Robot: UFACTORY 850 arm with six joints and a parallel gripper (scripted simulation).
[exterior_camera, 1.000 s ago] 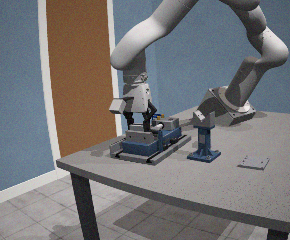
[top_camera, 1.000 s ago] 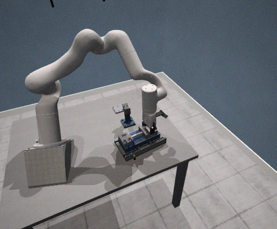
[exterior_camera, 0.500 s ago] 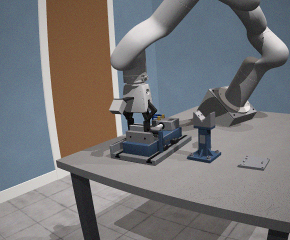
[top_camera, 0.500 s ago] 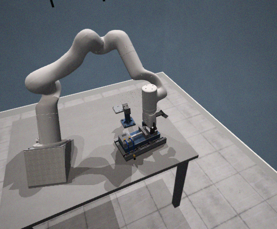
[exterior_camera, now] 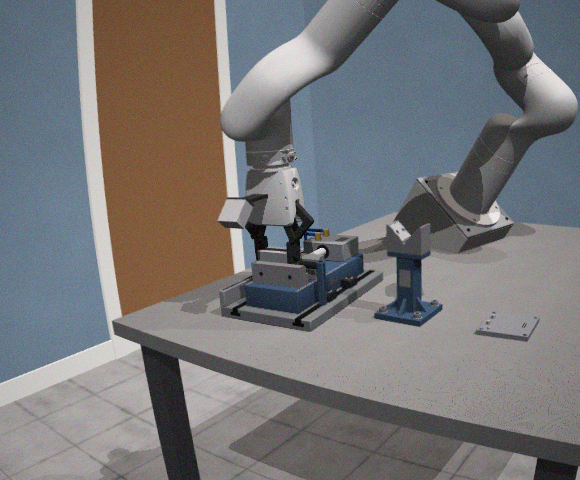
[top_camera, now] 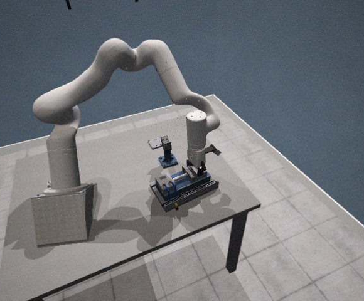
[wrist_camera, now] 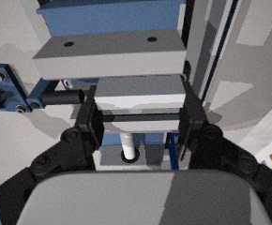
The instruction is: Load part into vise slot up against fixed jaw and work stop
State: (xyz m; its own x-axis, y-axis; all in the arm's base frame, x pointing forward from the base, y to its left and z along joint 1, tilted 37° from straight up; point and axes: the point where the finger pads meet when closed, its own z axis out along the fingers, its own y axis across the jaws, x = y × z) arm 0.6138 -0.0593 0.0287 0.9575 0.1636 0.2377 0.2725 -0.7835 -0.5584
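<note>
The part lies 10 mm below my hand. Round my hand: fixed jaw: 20 mm ahead, 30 mm to the left, 30 mm below; moving jaw: 40 mm behind, 10 mm to the left, 30 mm below; work stop: 20 mm behind, 60 mm to the left, 20 mm below.
</note>
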